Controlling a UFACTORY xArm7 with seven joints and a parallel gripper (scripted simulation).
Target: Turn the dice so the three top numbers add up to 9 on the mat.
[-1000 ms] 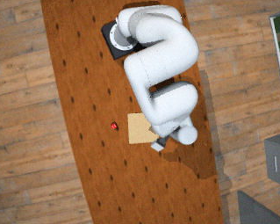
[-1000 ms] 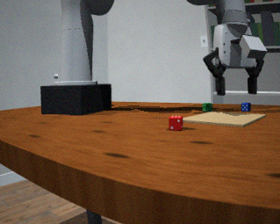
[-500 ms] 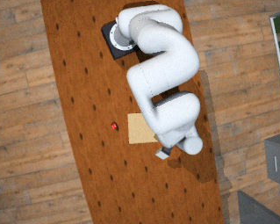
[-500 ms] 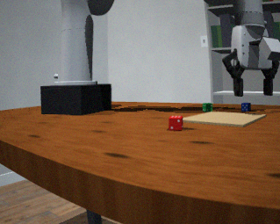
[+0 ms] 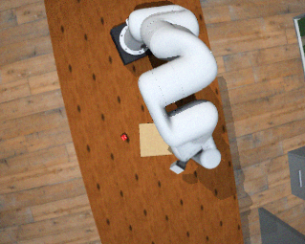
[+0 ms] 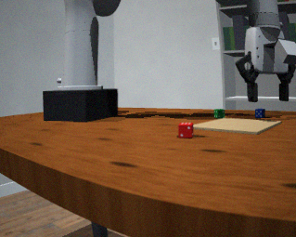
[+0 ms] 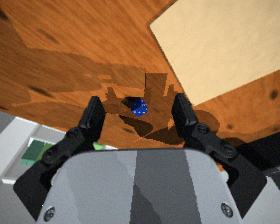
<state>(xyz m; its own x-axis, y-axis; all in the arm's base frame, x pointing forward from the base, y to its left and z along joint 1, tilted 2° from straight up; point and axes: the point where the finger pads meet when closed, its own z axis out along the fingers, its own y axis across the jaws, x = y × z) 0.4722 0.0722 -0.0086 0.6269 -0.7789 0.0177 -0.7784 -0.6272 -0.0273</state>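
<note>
Right now the blue die is 4 cm below my hand, 3 cm to the left of it and 2 cm behind it. Round my hand: red die (24 cm to the right, 11 cm behind, 4 cm below); tan mat (11 cm to the right, 6 cm behind, 5 cm below); green die (12 cm behind, 4 cm below, 1 cm to the left).
</note>
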